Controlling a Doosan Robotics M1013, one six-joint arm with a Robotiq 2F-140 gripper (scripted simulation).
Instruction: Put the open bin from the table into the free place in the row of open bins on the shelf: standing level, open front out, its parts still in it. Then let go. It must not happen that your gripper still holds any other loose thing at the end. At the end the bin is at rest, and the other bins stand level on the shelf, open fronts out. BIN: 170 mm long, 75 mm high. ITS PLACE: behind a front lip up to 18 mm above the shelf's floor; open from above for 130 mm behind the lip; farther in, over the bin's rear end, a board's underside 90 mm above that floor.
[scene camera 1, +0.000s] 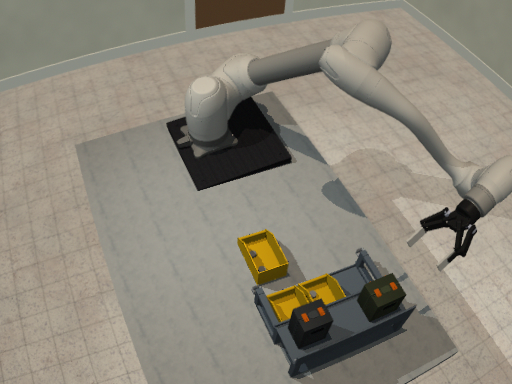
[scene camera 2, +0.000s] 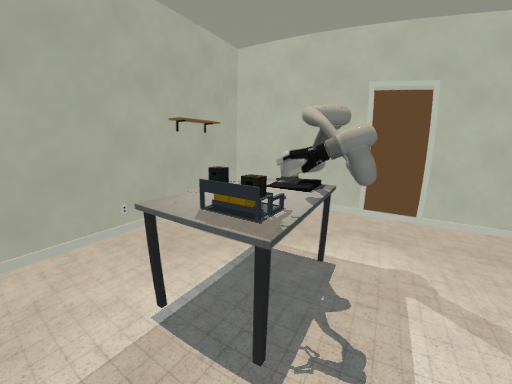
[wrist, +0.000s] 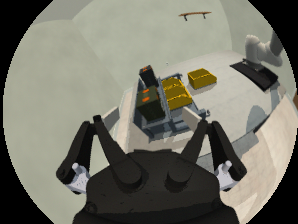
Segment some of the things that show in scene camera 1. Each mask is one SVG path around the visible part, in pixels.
My gripper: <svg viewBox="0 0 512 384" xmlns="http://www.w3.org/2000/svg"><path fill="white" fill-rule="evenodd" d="M467 199L463 199L453 212L448 207L445 207L442 211L420 220L421 227L406 240L409 247L412 247L427 231L449 227L454 232L457 232L454 250L452 249L436 264L440 272L457 256L466 256L473 236L477 233L476 226L473 224L480 218L480 212Z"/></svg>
A yellow open bin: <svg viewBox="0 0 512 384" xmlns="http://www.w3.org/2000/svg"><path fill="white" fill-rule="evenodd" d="M267 229L240 237L237 241L256 284L259 285L286 276L288 261L273 233ZM251 250L256 251L255 258L251 257L249 253Z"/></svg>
A yellow open bin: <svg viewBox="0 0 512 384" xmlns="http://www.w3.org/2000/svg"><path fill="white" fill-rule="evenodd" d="M295 285L266 296L279 322L290 319L293 308L309 303L304 292Z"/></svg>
A yellow open bin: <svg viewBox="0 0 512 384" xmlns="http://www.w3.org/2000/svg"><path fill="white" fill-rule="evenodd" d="M346 296L337 280L327 273L303 282L298 286L305 293L309 303L323 299L326 305ZM311 290L316 291L317 295L315 298L311 297L309 293Z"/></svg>
